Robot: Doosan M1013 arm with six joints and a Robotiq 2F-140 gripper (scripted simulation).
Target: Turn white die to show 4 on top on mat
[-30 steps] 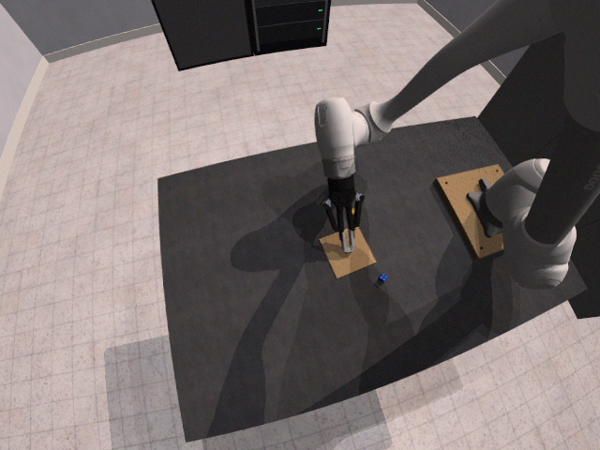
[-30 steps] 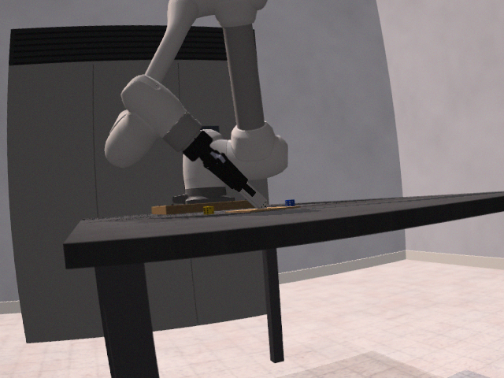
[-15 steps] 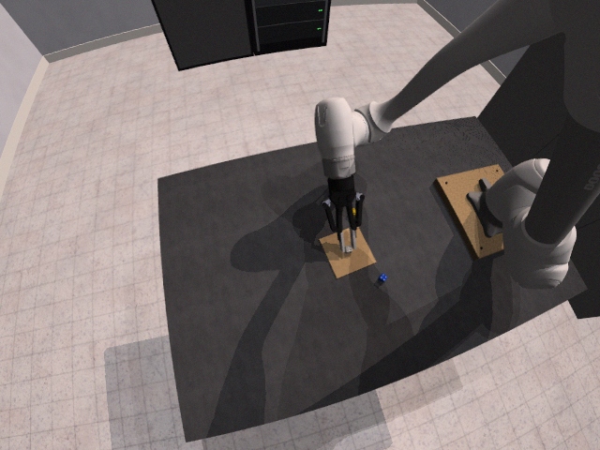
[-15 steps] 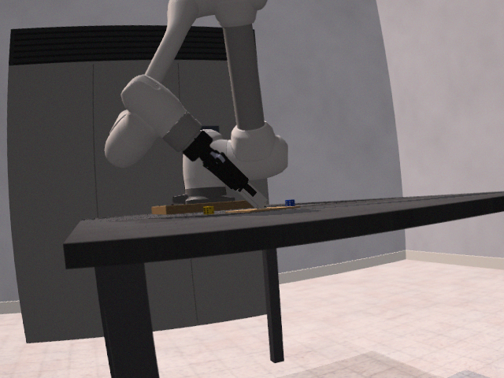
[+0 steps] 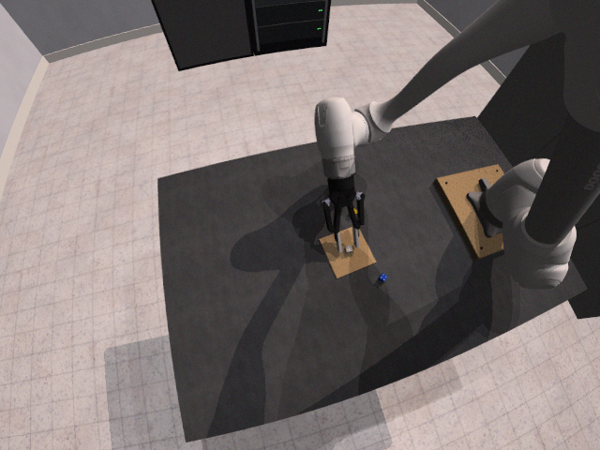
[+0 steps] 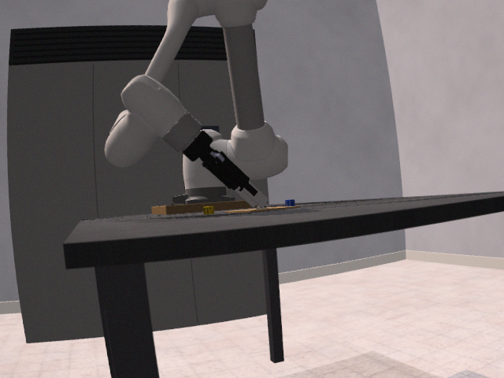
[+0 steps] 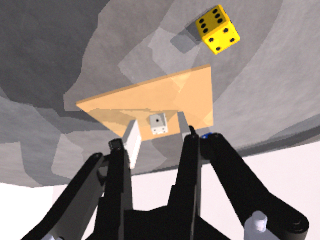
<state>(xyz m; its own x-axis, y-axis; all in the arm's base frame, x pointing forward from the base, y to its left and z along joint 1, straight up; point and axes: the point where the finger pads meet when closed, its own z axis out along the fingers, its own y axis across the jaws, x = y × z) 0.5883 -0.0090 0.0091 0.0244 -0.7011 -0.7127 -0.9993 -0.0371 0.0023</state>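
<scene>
The white die is 3 cm below my hand and 2 cm to the left of it. From my hand the other things lie so: blue die: 14 cm to the left, 8 cm behind, 3 cm below; then tan mat: 4 cm below, 2 cm to the left; then yellow die: 10 cm to the right, 6 cm behind, 3 cm below.
</scene>
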